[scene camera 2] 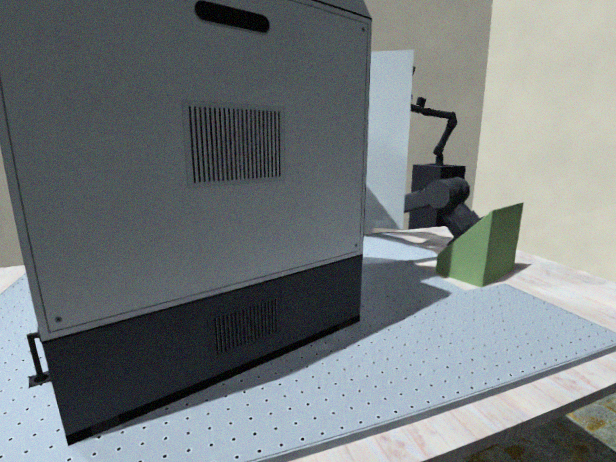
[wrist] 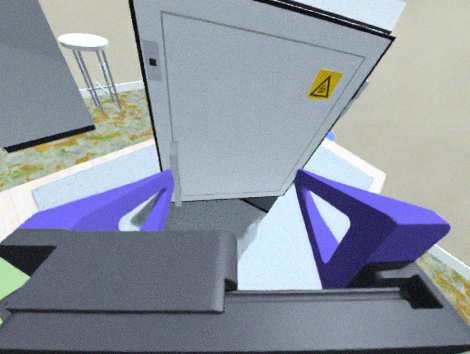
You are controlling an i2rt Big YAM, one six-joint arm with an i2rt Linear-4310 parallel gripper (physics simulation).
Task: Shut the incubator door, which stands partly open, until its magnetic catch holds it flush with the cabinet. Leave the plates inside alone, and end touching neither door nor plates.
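Places are measured from the arm's base along level axes (x ahead, y left, z up), in millimetres.
Pixels of known places: gripper, fingertip midpoint: (wrist: pixel 234 176); arm's base at its link origin: (scene camera 2: pixel 471 234).
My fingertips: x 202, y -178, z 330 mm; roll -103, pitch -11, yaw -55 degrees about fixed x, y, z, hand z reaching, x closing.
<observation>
Ahead of a thing's pixels: the offset from my fingertips to its top centre. "spot": to the spot under its first point. Level surfaces: height alone.
The incubator door (scene camera 2: pixel 390 140) (wrist: pixel 250 110) stands open. In scene camera 2 it juts out beyond the right edge of the grey cabinet (scene camera 2: pixel 110 100), seen from its vented side. In the wrist view the door face fills the upper middle, with a yellow warning label @(spot: dx +230, dy -5, dz +22 mm) (wrist: pixel 325 85) and an upright handle @(spot: dx +43, dy +121, dz -122 mm) (wrist: pixel 175 170) at lower left. My gripper (wrist: pixel 234 176) is open and empty, its purple fingers spread in front of the lower door. The left fingertip appears beside the handle; contact cannot be told. The gripper is hidden in scene camera 2. The plates do not show.
A green wedge-shaped block (scene camera 2: pixel 485 250) stands at the right on the table, beside a dark cylindrical device (scene camera 2: pixel 440 195). A black jointed arm (scene camera 2: pixel 445 120) rises from a dark pedestal (scene camera 2: pixel 420 175) behind. A perforated board @(dz -423 mm) (scene camera 2: pixel 450 350) lies under the cabinet. A stool (wrist: pixel 82 42) stands at upper left.
</observation>
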